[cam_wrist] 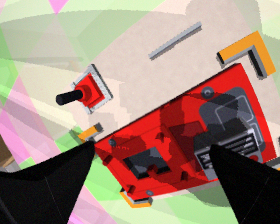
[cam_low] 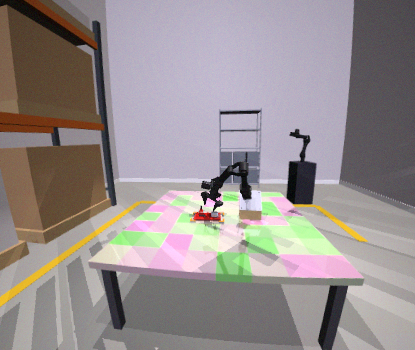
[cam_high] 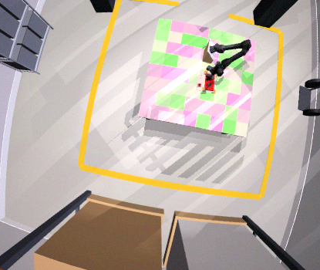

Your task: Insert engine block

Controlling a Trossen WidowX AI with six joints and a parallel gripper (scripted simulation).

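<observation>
Right now my gripper tip is 40 mm to the right of the grey striped engine block, 40 mm past it and 30 mm above it.
</observation>
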